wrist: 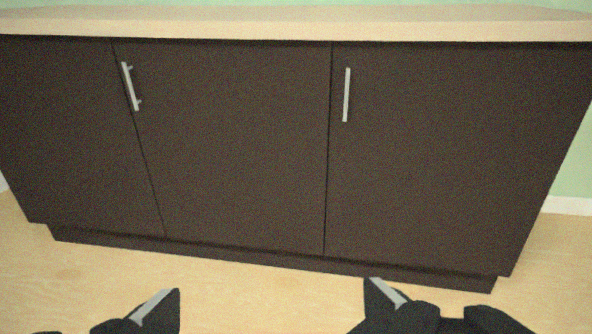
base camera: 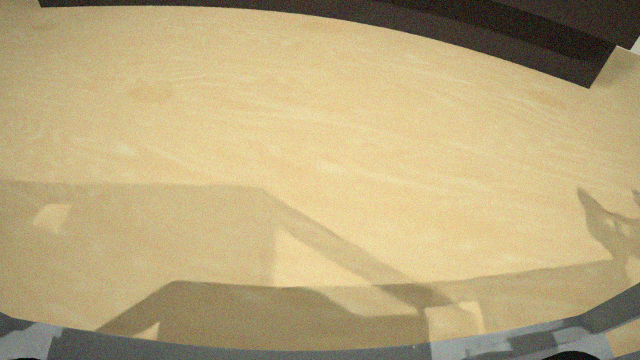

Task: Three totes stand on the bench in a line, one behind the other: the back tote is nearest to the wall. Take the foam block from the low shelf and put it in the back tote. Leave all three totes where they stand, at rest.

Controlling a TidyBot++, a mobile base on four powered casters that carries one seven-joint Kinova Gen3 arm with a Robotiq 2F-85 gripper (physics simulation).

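Places are measured from the arm's base along level axes (x ahead, y left, z up), in centimetres.
Pixels of known places: gripper, fingertip midpoint: (wrist: 273, 304).
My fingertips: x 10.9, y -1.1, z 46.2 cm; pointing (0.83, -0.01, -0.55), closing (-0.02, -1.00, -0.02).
Behind a point stands the place of what it marks.
My gripper (wrist: 273, 304) @[x 10.9, y -1.1, z 46.2 cm] is open in the wrist view, its two black fingers with grey pads wide apart at the bottom edge. No object shows between them. The foam block, the low shelf and the three totes do not show in either view. The gripper itself does not show in the base camera view; a shadow of the arm and gripper lies on the floor at the lower right there.
A dark brown cabinet (wrist: 240, 150) @[x 89.3, y 8.2, z 15.3 cm] (base camera: 500, 35) @[x 80.5, y -47.5, z -33.6 cm] with bar handles and a pale worktop (wrist: 300, 31) @[x 82.3, y -9.7, z 49.2 cm] stands ahead against the green wall (wrist: 575, 165) @[x 115.5, y -136.1, z -14.0 cm]. Its base crosses the top of the base camera view. The wooden floor (base camera: 300, 125) @[x 49.1, y 0.1, z -39.7 cm] (wrist: 225, 280) @[x 88.4, y 19.2, z -39.7 cm] lies before it.
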